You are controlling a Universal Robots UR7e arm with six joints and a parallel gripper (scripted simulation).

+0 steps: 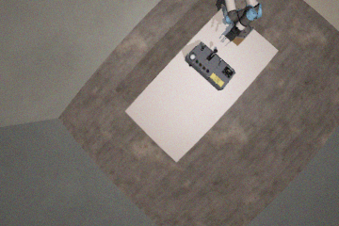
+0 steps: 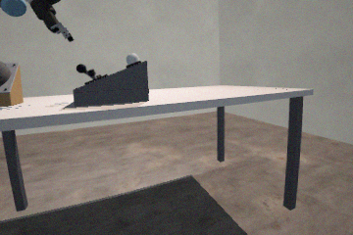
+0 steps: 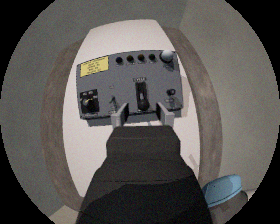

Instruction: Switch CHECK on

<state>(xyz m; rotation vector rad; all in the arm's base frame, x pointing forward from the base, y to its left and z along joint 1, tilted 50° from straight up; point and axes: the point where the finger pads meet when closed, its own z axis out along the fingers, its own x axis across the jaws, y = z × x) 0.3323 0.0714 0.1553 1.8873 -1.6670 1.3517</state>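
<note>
My gripper is now 10 cm short of the CHECK toggle, 11 cm to the right of it and 19 cm above it. Round my hand: dark grey wedge-shaped console: 14 cm ahead, 4 cm to the left, 20 cm below; then black ball-ended lever: 8 cm ahead, 1 cm to the right, 17 cm below; then rotary dial: 11 cm ahead, 21 cm to the left, 18 cm below.
</note>
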